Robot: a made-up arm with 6 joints.
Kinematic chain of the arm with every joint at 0, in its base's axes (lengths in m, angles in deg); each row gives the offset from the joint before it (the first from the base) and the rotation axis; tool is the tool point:
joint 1: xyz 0 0 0.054 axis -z
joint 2: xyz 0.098 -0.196 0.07 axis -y
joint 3: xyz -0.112 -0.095 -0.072 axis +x
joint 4: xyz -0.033 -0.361 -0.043 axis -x
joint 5: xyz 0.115 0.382 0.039 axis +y
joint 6: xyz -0.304 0 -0.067 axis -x
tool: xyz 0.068 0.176 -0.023
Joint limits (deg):
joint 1: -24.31..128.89
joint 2: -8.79..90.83
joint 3: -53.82..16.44
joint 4: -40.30..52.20
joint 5: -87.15..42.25
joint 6: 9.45..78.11
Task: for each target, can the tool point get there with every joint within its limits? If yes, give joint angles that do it. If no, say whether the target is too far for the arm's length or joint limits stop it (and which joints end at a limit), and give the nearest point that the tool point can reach.
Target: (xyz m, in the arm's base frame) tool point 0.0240 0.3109 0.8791
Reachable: no: joint limits stop it (at a limit: joint 1, joint 2, joint 4, joint 5, joint 6) | nearest point -0.0965 0.2499 0.4852 | short by 0.416 m
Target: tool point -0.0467 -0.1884 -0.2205
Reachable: yes | joints 61.47 37.41 -9.07 -4.00 -27.58 17.63
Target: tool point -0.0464 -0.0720 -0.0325
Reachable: yes | joints 63.84 49.66 3.49 -25.11 -31.91 18.32
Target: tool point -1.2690 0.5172 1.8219
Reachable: no: too far | nearest point -0.8414 0.2927 0.3281 | short by 1.570 m
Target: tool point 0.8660 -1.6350 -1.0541
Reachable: no: too far | nearest point 0.4001 -0.7554 -0.3284 | short by 1.232 m
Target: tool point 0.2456 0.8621 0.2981
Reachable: no: joint limits stop it (at a limit: joint 1, joint 4, joint 5, joint 6) | nearest point -0.0451 0.4555 0.2040 | short by 0.509 m
